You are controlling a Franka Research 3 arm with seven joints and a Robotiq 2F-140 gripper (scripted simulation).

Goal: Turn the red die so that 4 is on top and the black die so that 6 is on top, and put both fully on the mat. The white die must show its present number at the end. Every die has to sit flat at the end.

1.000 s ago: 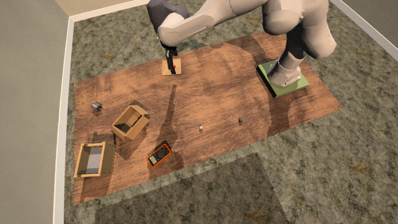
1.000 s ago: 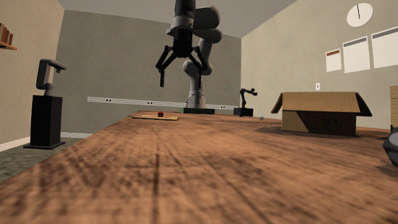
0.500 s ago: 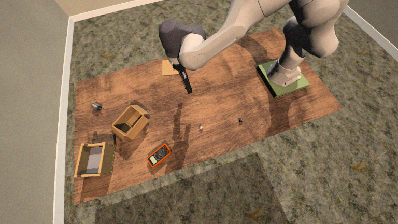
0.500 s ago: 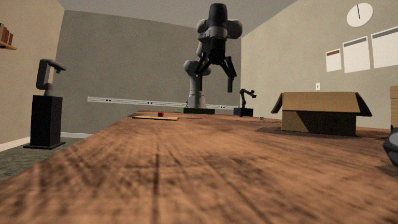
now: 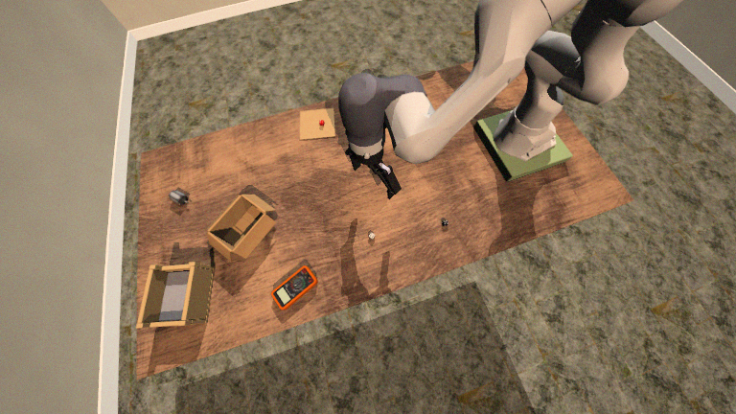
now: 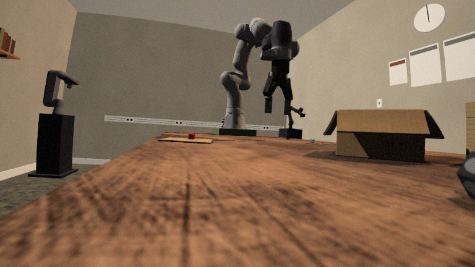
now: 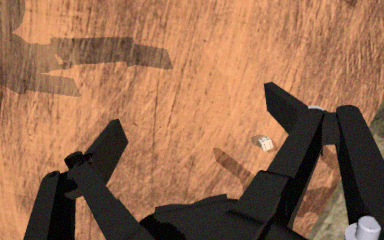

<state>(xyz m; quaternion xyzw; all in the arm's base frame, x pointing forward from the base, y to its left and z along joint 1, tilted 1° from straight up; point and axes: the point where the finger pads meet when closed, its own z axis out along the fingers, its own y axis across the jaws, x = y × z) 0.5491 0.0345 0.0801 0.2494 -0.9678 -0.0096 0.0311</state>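
My gripper is now 19 cm past the black die, 17 cm to the right of it and 12 cm above it. The rest, counted from my hand: tan mat: 36 cm to the right, 12 cm below, 12 cm ahead; red die: 35 cm to the right, 11 cm below, 11 cm ahead; white die: 14 cm to the left, 12 cm below, 5 cm ahead.
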